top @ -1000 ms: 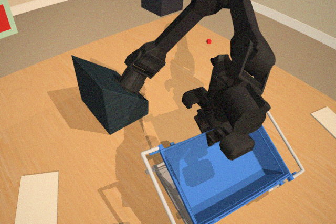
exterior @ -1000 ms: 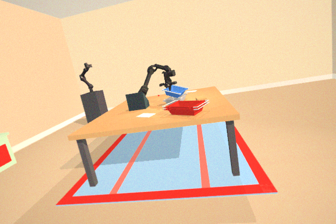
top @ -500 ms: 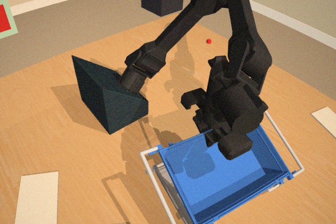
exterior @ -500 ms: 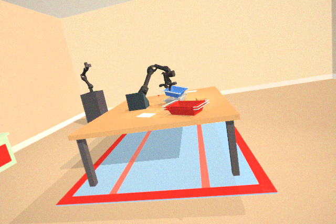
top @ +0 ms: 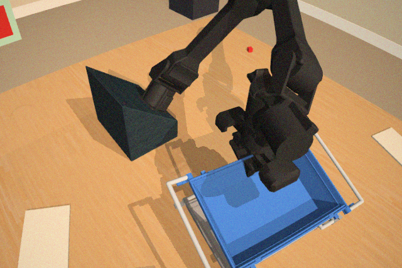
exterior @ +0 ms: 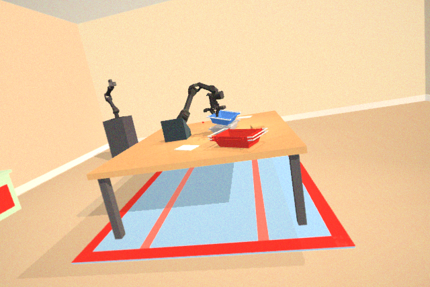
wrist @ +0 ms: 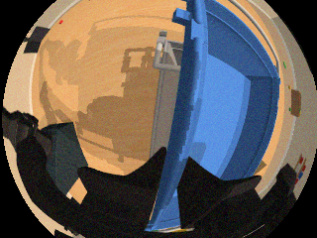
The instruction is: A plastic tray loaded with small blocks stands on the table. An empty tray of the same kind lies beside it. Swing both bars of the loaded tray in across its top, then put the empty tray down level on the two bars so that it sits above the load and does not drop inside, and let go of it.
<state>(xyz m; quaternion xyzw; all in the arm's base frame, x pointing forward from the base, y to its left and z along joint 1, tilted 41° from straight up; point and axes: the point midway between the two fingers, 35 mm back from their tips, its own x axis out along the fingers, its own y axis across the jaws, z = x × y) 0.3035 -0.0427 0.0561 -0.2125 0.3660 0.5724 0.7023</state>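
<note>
Now: the blue tray 7 cm ahead of my gripper tip, 2 cm to the right of it and 2 cm above it.
</note>
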